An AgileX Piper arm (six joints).
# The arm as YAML. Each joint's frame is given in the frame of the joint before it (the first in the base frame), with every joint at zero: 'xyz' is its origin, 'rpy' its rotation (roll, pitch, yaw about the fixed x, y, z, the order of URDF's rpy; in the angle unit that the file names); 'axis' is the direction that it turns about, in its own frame. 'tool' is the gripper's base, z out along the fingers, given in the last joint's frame.
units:
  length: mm
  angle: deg
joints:
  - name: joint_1
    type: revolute
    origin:
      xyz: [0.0, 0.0, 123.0]
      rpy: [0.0, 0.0, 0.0]
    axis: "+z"
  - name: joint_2
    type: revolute
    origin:
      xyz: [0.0, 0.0, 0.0]
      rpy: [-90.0, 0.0, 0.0]
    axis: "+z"
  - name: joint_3
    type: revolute
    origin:
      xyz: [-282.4, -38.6, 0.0]
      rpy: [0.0, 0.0, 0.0]
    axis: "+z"
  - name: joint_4
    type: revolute
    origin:
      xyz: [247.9, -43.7, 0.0]
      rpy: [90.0, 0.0, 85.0]
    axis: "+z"
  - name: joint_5
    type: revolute
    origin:
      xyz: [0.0, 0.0, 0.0]
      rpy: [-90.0, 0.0, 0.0]
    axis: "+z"
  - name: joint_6
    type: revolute
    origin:
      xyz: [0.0, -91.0, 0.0]
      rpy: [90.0, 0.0, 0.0]
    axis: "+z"
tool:
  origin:
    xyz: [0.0, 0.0, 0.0]
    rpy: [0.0, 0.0, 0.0]
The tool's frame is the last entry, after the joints.
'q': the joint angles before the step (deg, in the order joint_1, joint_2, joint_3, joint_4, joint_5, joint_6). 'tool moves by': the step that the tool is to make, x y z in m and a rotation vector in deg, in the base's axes. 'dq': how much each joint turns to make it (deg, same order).
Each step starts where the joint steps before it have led.
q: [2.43, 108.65, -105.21, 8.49, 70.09, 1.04]
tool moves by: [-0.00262, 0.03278, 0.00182, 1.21, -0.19, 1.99]
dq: [4.56, 0.06, -0.41, 0.17, -0.33, 2.75]
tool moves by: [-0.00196, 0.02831, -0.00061, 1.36, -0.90, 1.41]
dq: [3.89, 0.24, -0.01, 0.24, -1.70, 2.45]
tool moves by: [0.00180, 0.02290, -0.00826, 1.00, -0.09, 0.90]
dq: [3.01, 1.32, -0.03, 0.14, -1.91, 2.01]
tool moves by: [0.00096, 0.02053, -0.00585, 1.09, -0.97, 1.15]
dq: [2.61, 1.02, -0.01, 0.29, -2.44, 1.20]
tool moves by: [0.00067, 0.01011, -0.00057, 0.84, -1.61, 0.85]
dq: [1.23, 0.28, 0.00, 0.32, -2.10, 0.04]
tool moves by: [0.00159, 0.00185, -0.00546, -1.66, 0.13, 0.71]
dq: [0.42, 0.68, 0.01, -1.41, -0.01, -0.29]
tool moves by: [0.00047, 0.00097, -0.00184, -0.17, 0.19, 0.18]
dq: [0.11, 0.24, -0.01, -0.07, 0.01, -0.07]
